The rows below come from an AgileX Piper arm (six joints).
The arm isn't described. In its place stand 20 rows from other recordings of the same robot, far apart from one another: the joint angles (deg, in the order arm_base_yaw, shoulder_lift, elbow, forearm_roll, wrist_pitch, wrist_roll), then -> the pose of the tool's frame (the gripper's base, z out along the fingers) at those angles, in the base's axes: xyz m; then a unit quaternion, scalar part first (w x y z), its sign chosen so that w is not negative.
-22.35 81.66 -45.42 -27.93 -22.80 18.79 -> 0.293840 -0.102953 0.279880 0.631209 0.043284 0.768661 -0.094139
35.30 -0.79 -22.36 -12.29 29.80 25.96 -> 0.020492 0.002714 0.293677 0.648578 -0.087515 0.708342 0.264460
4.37 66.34 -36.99 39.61 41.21 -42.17 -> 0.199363 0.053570 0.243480 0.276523 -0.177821 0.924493 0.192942
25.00 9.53 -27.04 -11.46 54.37 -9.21 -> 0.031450 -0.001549 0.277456 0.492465 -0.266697 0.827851 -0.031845
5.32 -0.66 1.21 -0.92 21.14 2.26 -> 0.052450 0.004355 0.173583 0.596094 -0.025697 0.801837 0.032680
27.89 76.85 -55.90 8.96 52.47 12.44 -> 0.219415 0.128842 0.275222 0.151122 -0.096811 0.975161 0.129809
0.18 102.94 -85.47 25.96 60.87 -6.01 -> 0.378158 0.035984 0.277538 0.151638 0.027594 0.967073 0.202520
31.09 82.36 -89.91 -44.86 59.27 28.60 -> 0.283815 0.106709 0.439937 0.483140 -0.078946 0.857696 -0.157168
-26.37 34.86 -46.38 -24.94 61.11 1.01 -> 0.063195 -0.068827 0.351697 0.320540 0.190571 0.880671 -0.292157
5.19 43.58 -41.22 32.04 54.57 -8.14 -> 0.123028 0.050674 0.318786 0.320162 -0.028081 0.911519 0.256593
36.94 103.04 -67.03 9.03 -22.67 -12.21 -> 0.336908 0.246439 0.265474 0.631392 -0.245688 0.717105 0.163531
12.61 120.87 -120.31 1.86 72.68 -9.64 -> 0.448356 0.103191 0.302423 0.188216 -0.187671 0.963801 0.021013
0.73 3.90 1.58 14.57 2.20 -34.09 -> 0.062690 0.001678 0.196453 0.682087 -0.130455 0.711178 -0.109382
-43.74 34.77 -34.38 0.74 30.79 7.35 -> 0.087027 -0.082449 0.317672 0.503913 0.368726 0.764621 -0.159589
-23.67 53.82 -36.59 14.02 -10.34 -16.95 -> 0.186186 -0.085934 0.338611 0.670734 0.143151 0.706146 -0.176016
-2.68 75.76 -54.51 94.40 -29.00 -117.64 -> 0.287932 -0.057514 0.331621 0.506372 0.007122 0.800126 -0.321458
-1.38 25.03 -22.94 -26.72 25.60 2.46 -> 0.093060 -0.019926 0.281227 0.541015 -0.090932 0.813383 -0.193498
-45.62 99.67 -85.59 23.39 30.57 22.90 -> 0.297963 -0.278213 0.322708 0.441366 0.593211 0.668235 0.082211
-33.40 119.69 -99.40 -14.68 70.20 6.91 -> 0.346187 -0.254259 0.216244 0.010047 0.305315 0.943623 -0.127506
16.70 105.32 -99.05 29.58 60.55 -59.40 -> 0.377858 0.154202 0.331678 0.308816 -0.524750 0.780163 0.143581
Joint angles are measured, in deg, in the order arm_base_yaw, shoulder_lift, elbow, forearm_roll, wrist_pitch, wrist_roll. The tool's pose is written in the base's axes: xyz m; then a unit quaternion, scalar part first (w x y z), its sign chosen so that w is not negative. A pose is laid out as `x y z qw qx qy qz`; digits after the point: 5 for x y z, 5 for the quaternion.
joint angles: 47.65, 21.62, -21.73, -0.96, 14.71, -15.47
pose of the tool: 0.06039 0.06567 0.29199 0.62203 -0.40386 0.64830 0.17229
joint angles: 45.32, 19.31, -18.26, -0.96, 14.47, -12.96
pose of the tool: 0.05959 0.05972 0.27540 0.61583 -0.37871 0.66924 0.17161
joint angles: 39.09, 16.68, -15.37, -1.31, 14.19, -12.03
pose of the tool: 0.06153 0.04933 0.26253 0.62379 -0.33778 0.69067 0.14060
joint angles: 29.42, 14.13, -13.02, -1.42, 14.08, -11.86
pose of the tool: 0.06457 0.03578 0.25222 0.63546 -0.27721 0.71527 0.08801
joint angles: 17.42, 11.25, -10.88, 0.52, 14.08, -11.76
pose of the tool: 0.06528 0.02069 0.24316 0.64546 -0.18963 0.73903 0.03560
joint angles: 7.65, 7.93, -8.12, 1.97, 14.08, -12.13
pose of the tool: 0.06260 0.00918 0.23071 0.65011 -0.12068 0.75011 -0.01140
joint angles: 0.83, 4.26, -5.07, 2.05, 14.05, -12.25
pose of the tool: 0.05853 0.00164 0.21669 0.65256 -0.07589 0.75223 -0.05054
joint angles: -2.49, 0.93, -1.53, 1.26, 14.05, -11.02
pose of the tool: 0.05565 -0.00193 0.19916 0.64955 -0.05000 0.75563 -0.06789
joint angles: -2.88, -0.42, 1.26, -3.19, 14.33, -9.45
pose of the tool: 0.05525 -0.00403 0.18361 0.63524 -0.06017 0.76453 -0.09134
